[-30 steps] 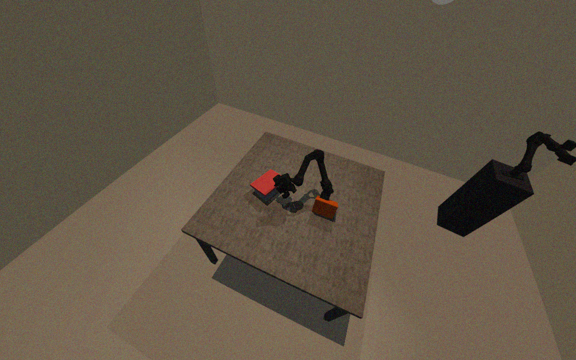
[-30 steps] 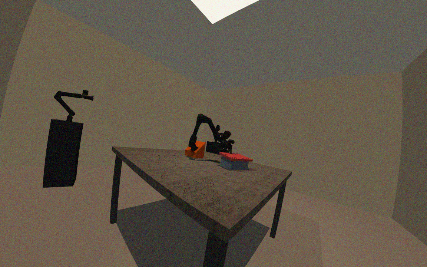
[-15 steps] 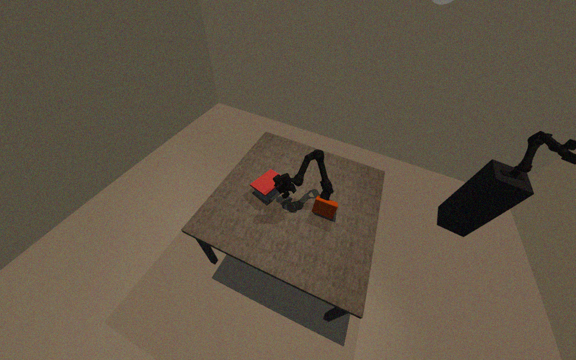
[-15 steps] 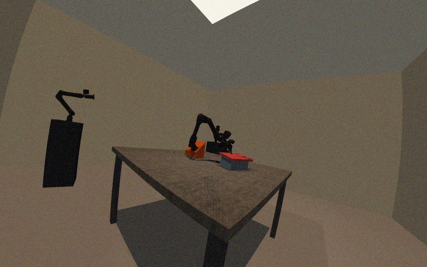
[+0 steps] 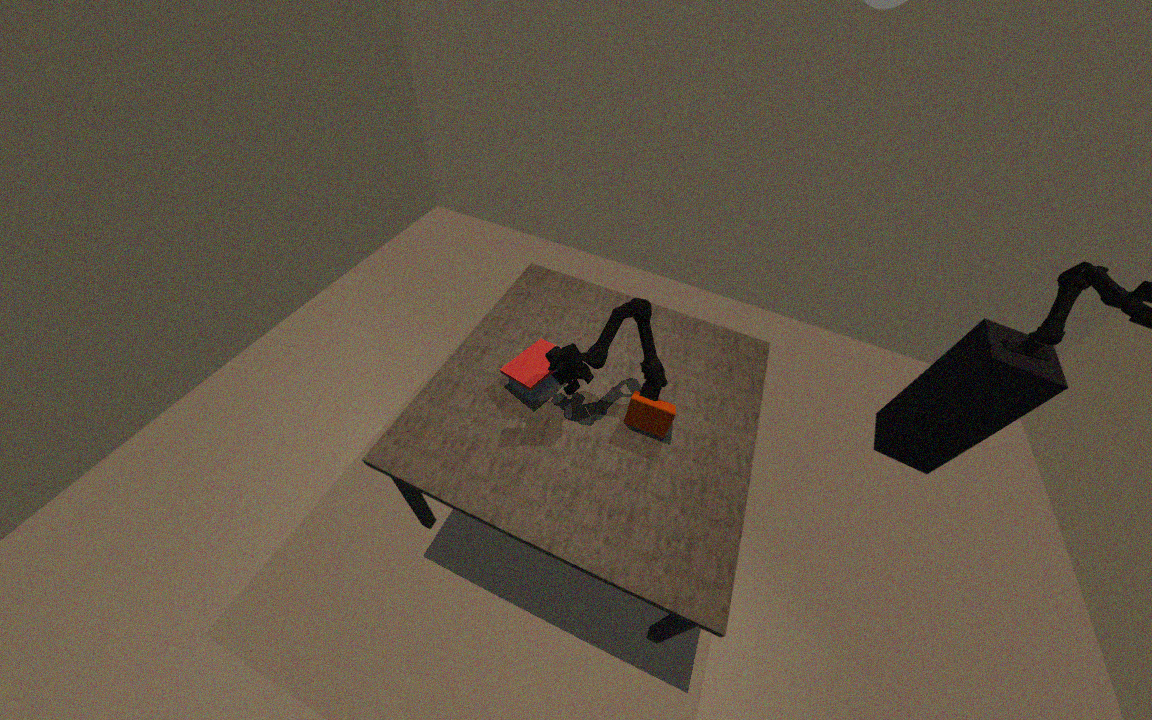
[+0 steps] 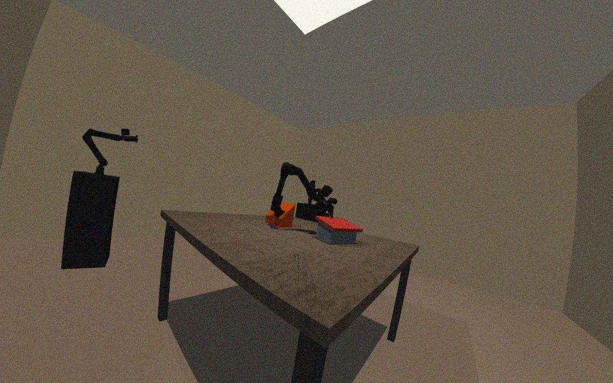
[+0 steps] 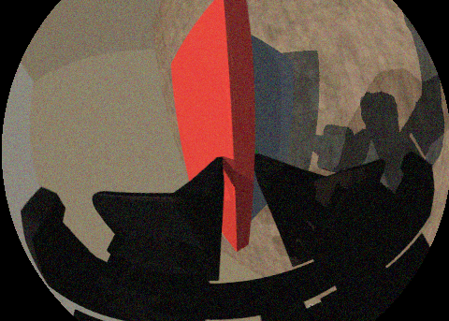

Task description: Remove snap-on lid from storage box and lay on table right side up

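The lid is 80 mm ahead of my gripper tip, 10 mm to the right of it and 10 mm below it. Round my gripper tip: blue-grey storage box 70 mm ahead, 10 mm to the right, 70 mm below.
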